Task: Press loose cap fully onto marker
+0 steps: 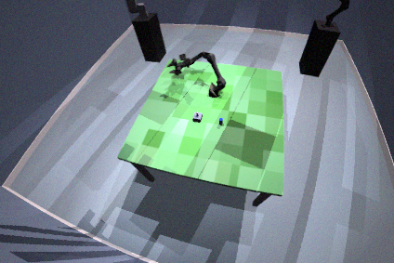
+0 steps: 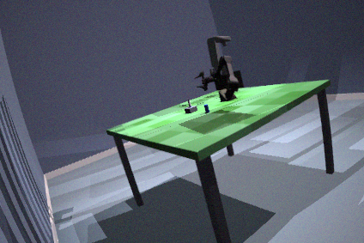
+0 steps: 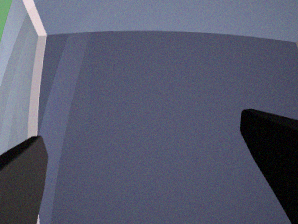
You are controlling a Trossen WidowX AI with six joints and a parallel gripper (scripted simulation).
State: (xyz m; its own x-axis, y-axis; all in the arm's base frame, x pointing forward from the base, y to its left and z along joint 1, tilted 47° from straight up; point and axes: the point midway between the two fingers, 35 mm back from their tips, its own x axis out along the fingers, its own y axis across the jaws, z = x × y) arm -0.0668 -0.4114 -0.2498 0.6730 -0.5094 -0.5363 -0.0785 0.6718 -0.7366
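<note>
The blue cap lies 62 cm to the left of my gripper tip, 38 cm ahead of it and 14 cm below it. From my gripper tip the other things lie so: holder block 41 cm to the left, 38 cm ahead, 15 cm below.
</note>
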